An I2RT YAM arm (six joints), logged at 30 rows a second.
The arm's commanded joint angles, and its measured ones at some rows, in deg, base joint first. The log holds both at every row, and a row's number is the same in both.
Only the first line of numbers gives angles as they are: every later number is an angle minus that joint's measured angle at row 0.
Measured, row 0:
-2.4 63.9 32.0 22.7 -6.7 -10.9
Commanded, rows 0 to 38:
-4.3 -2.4 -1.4 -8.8 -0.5 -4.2
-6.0 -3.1 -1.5 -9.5 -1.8 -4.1
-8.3 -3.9 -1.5 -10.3 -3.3 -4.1
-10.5 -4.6 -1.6 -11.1 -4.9 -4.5
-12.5 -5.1 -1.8 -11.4 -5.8 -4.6
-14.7 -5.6 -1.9 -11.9 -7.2 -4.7
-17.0 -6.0 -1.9 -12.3 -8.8 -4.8
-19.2 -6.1 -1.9 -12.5 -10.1 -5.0
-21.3 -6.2 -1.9 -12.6 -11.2 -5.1
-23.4 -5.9 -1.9 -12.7 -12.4 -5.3
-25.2 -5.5 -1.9 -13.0 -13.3 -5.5
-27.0 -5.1 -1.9 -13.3 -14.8 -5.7
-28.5 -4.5 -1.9 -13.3 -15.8 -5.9
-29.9 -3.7 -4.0 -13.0 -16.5 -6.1
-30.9 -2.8 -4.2 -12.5 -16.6 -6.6
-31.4 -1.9 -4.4 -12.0 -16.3 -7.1
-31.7 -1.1 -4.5 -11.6 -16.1 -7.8
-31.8 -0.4 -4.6 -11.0 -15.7 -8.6
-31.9 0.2 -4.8 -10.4 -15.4 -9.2
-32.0 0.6 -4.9 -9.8 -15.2 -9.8
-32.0 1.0 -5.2 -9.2 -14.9 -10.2
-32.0 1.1 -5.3 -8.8 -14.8 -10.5
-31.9 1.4 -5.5 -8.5 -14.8 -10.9
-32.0 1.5 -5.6 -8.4 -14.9 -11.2
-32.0 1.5 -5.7 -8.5 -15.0 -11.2
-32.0 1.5 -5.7 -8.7 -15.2 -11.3
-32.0 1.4 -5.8 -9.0 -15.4 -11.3
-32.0 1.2 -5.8 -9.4 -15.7 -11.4
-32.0 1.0 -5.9 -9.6 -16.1 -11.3
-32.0 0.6 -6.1 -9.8 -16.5 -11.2
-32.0 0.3 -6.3 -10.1 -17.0 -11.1
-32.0 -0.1 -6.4 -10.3 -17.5 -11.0
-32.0 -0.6 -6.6 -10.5 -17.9 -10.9
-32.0 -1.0 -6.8 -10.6 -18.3 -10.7
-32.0 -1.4 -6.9 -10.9 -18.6 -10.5
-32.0 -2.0 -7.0 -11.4 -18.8 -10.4
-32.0 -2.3 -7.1 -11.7 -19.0 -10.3
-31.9 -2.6 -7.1 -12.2 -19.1 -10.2
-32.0 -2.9 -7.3 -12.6 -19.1 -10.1
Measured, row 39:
-31.8 -1.5 -6.4 -10.7 -17.2 -10.1
